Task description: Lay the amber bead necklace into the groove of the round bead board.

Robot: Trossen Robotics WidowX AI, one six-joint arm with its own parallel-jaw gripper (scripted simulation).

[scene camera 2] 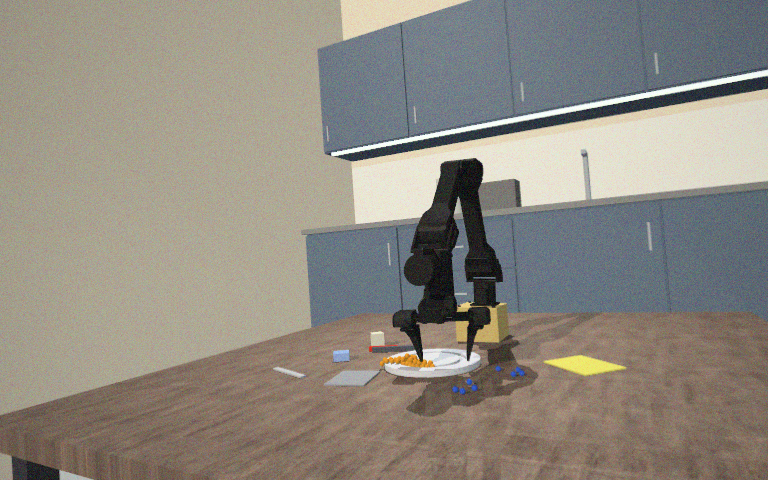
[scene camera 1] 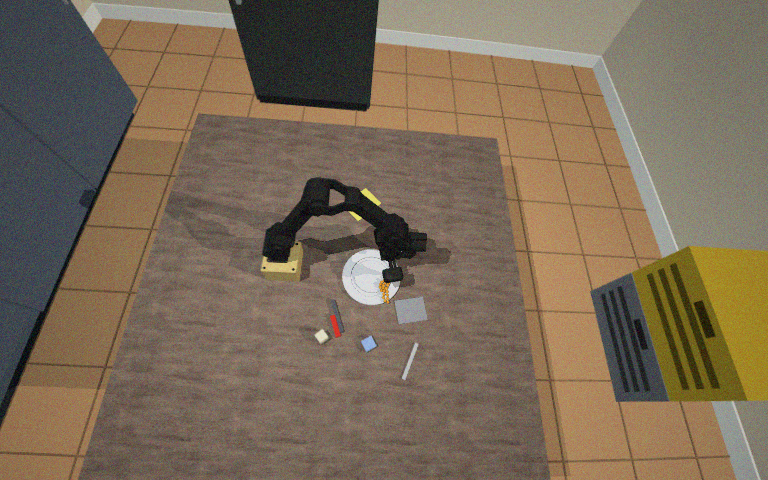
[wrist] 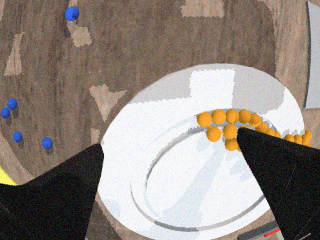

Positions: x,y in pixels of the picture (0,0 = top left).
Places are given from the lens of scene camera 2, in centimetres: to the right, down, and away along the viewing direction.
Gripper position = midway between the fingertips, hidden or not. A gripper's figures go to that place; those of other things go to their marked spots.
my gripper [scene camera 2: 444,361]: 12, 24, 92
yellow sheet [scene camera 2: 583,365]: 37, 24, 88
